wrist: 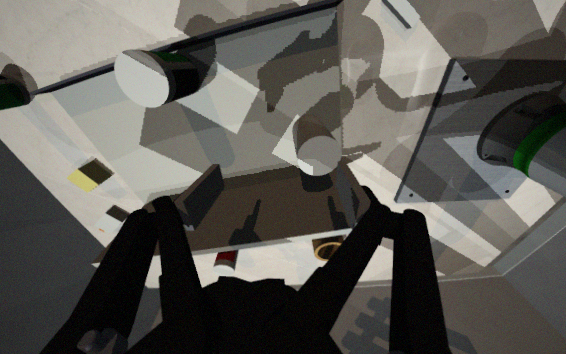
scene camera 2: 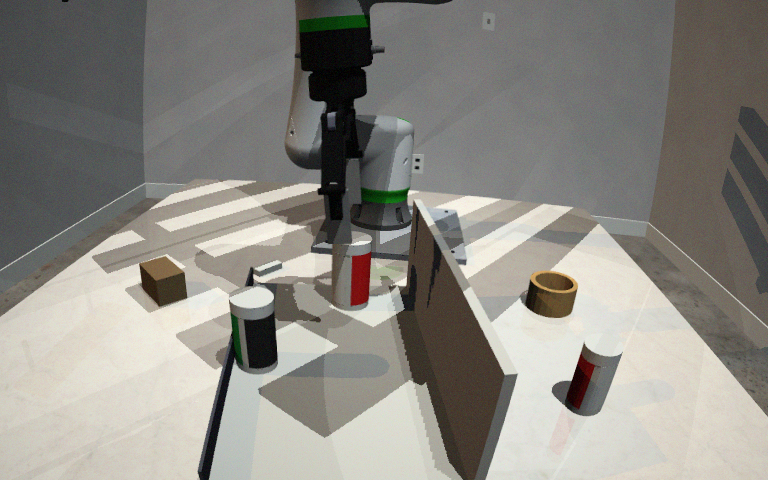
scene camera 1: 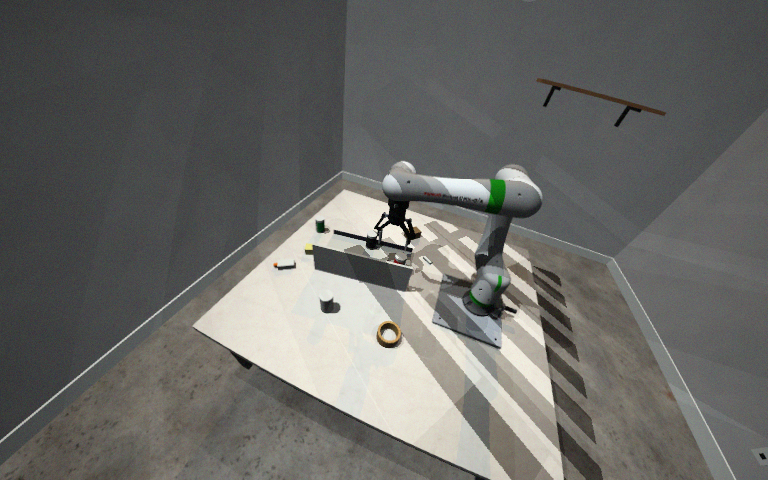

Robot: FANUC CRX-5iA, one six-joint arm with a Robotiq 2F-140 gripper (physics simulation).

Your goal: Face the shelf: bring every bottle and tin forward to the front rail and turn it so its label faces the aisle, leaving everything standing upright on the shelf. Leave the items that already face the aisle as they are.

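Where they show: gripper, fingertip midpoint: point(wrist: 277, 175) point(scene camera 2: 346, 221) point(scene camera 1: 392, 245); arm's base, origin of the base link: point(wrist: 514, 131) point(scene camera 2: 379, 219) point(scene camera 1: 476, 303).
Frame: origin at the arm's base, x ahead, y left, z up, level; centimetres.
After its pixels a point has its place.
A white-capped tin with a red label point(scene camera 1: 399, 259) @[x 43.7, y 1.9, z 11.3 cm] point(scene camera 2: 352, 277) @[x 46.6, y 0.1, z 6.3 cm] point(wrist: 319, 152) @[x 43.8, y -1.3, z 11.4 cm] stands upright on the shelf's robot-side end, nearer the back panel; its red side is turned away from the front rail point(scene camera 1: 346, 233) @[x 80.4, y -10.4, z 2.9 cm] point(scene camera 2: 212, 430) @[x 81.4, y -10.0, z 2.8 cm] point(wrist: 275, 19) @[x 49.2, y -16.3, z 2.2 cm]. A white-capped tin with black and green sides point(scene camera 1: 371, 241) @[x 63.0, y -7.5, z 7.0 cm] point(scene camera 2: 254, 333) @[x 66.8, y -9.1, z 6.9 cm] point(wrist: 145, 80) @[x 63.7, y -10.1, z 10.4 cm] stands upright close to the rail; its green side faces the rail, black faces scene camera 2. My gripper point(scene camera 1: 393, 240) @[x 49.3, y -0.8, z 15.9 cm] point(scene camera 2: 338, 229) @[x 49.3, y -0.8, z 15.9 cm] point(wrist: 277, 175) @[x 49.3, y -0.8, z 15.9 cm] is open and empty, pointing down above the shelf, fingers spread along its length. Its exact height is hard to tell.
Back panel point(scene camera 1: 362, 268) @[x 58.2, y 13.6, z 8.1 cm] point(scene camera 2: 458, 339) @[x 69.3, y 14.5, z 10.8 cm] stands tall. Behind it are a red-white tin point(scene camera 1: 326, 301) @[x 63.3, y 37.0, z 7.8 cm] point(scene camera 2: 591, 376) @[x 67.4, y 33.1, z 4.7 cm] and a wooden ring point(scene camera 2: 552, 302) @[x 39.6, y 33.9, z 1.2 cm]. A green tin point(scene camera 1: 320, 225) @[x 96.4, y -7.2, z 4.4 cm], yellow block point(scene camera 1: 308, 249) @[x 92.0, y 10.8, z 1.7 cm] and white-orange item point(scene camera 1: 284, 264) @[x 96.3, y 25.1, z 1.0 cm] lie past the far end; a brown block point(scene camera 2: 162, 281) @[x 49.6, y -32.5, z 2.7 cm] sits beyond the rail.
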